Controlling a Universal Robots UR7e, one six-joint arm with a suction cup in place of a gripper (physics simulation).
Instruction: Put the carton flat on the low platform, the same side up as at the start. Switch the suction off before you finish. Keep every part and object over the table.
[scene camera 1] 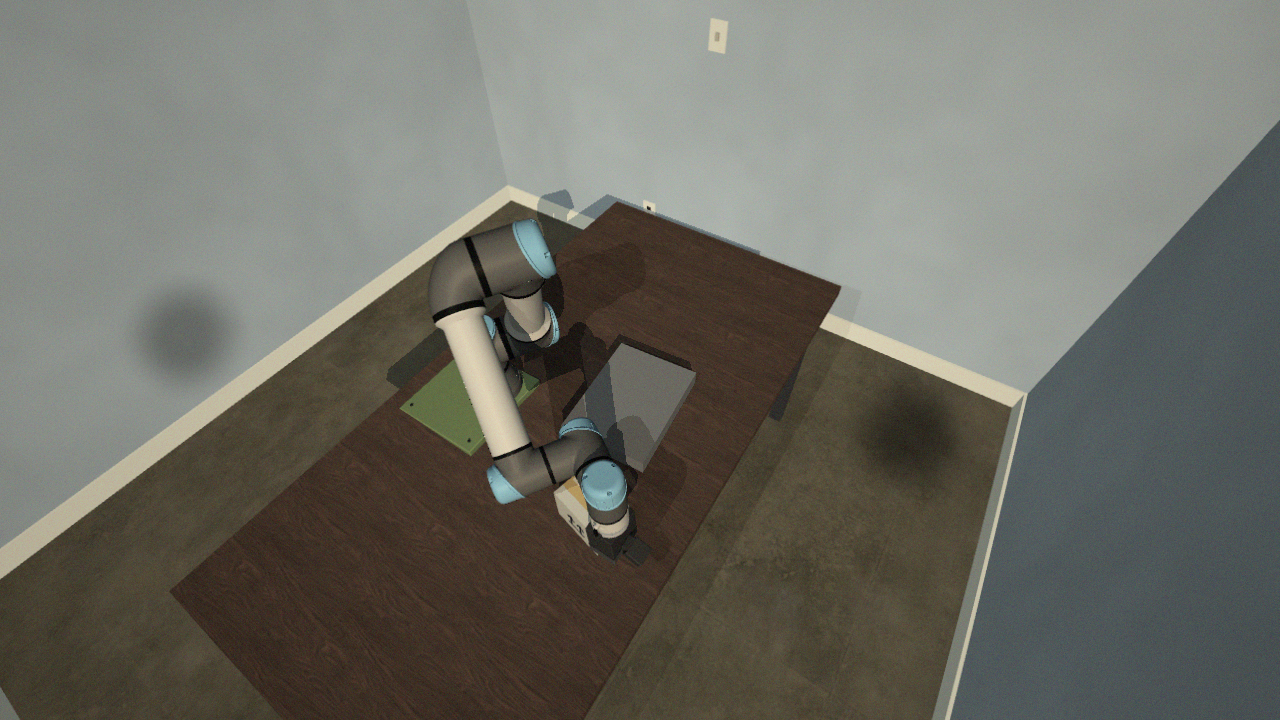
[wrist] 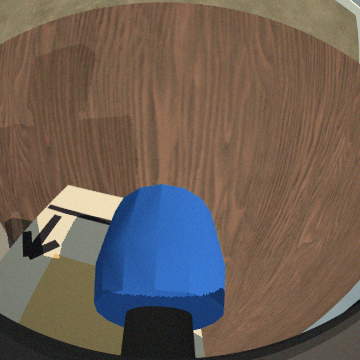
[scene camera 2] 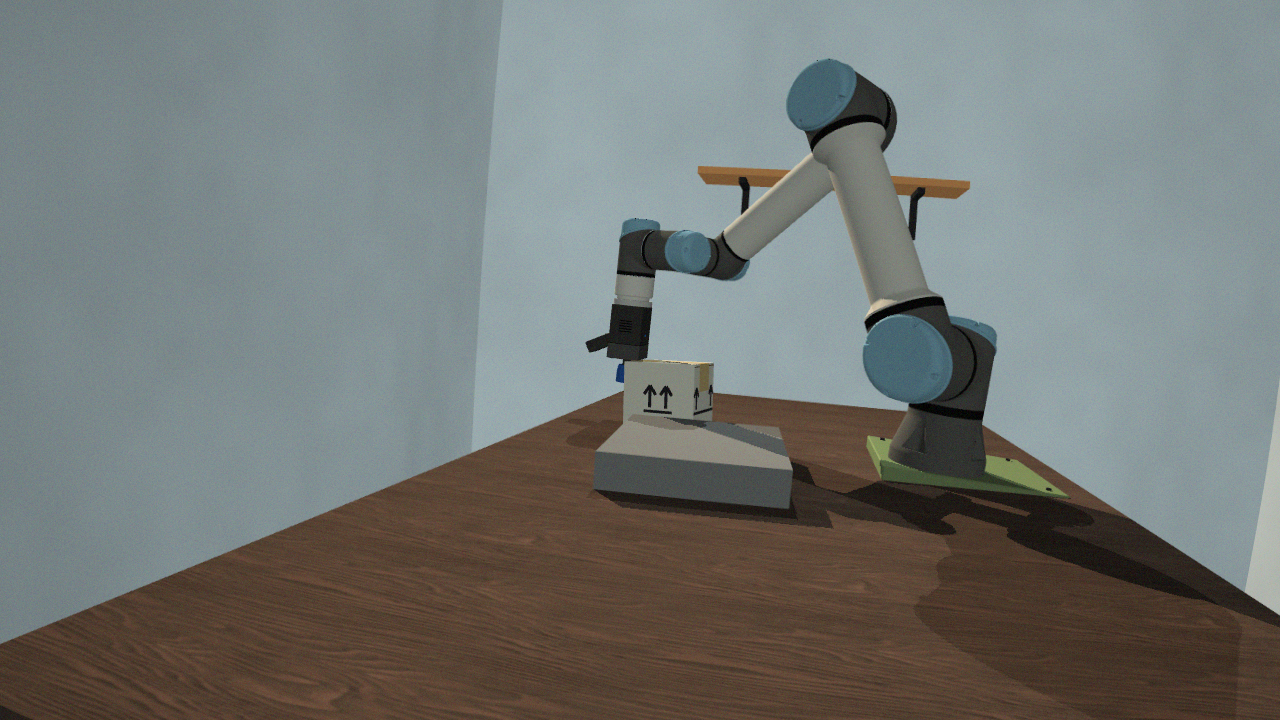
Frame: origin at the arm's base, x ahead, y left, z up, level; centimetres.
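Seen in the pictures: end effector, tool point: (wrist: 162,227); arm's base, origin of the base link: (scene camera 2: 935,464).
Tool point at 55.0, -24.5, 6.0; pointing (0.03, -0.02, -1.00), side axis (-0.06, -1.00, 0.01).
Note:
Offsets run from my tool point to a thing's top centre, as dx, dy, dz. Level surfaces: height alone.
The white carton {-9.5, +5.5, +5.5} (scene camera 1: 572,517) (scene camera 2: 666,391) (wrist: 60,290) stands upright on the brown table, its arrows pointing up and tan tape on its top. It is beyond the grey low platform {-18.4, +37.8, -2.7} (scene camera 1: 657,394) (scene camera 2: 693,474) in scene camera 2. My blue suction cup (scene camera 2: 620,373) (wrist: 160,240) points down beside the carton, lower than its top. The carton partly hides it in scene camera 2. No seal on the carton shows. The cup is hidden under the black tool body (scene camera 1: 613,544) in scene camera 1. Whether its side touches the carton I cannot tell.
The arm's base stands on a green plate (scene camera 1: 440,407) (scene camera 2: 1020,474). The table {dz -7.6} (scene camera 1: 402,591) (scene camera 2: 447,582) has an edge close to the tool in scene camera 1. An orange shelf (scene camera 2: 935,188) is on the back wall.

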